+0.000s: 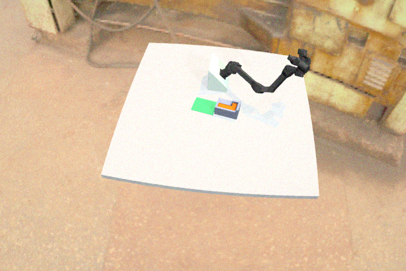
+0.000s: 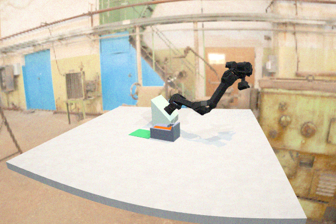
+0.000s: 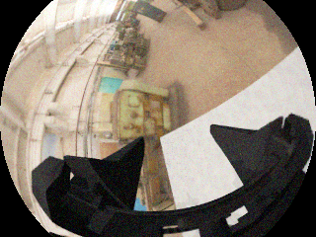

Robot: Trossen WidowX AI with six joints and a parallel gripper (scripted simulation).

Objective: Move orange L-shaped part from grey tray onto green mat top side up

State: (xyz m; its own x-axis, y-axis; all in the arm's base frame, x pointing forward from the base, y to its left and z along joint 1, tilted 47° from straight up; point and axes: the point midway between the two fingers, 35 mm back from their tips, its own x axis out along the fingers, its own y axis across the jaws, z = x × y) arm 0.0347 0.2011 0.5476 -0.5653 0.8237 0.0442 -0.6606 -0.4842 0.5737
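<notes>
Right now the orange L-shaped part is 49 cm to the right of my gripper tip, 25 cm below it and 24 cm ahead of it. Round my gripper tip: green mat (66 cm to the right, 32 cm below, 20 cm ahead).
</notes>
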